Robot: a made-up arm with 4 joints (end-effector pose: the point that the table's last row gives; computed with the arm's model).
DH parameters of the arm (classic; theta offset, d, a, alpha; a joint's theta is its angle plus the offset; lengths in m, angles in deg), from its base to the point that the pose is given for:
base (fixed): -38.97 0 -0.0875 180
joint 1: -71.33 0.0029 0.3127 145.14
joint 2: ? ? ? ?
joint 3: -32.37 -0.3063 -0.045 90
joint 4: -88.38 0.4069 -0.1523 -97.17
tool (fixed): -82.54 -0.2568 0 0
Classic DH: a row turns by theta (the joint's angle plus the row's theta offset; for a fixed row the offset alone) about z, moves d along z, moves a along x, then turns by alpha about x.
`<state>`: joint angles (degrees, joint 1 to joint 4).
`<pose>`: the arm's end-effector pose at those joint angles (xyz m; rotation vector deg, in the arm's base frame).
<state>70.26 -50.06 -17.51 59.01</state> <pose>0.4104 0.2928 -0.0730 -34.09 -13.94 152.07</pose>
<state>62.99 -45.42 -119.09 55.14</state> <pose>1.0538 0.0859 0.2718 -55.90 -24.37 57.13</pose>
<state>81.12 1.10 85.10 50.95</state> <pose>0.2161 -0.5154 0.0859 -32.95 24.51 -72.06</pose>
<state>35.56 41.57 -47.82 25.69</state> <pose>-0.2458 0.4144 0.4031 -56.65 78.59 -113.04</pose>
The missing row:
joint 2: 0 0.6193 0.1449 34.86
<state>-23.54 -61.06 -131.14 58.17</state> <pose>0.2313 1.1244 0.4104 -35.83 -68.10 105.81</pose>
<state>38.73 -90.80 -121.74 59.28</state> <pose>0.9408 0.0634 0.5801 -72.17 -32.81 33.12</pose>
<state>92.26 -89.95 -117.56 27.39</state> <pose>0.5861 -0.6461 0.6898 -108.25 12.24 -5.17</pose>
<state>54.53 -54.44 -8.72 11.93</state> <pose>0.2185 0.4671 0.1127 41.31 77.20 -145.16</pose>
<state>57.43 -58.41 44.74 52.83</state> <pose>0.0424 -0.0286 0.0010 -1.77 4.64 -142.14</pose>
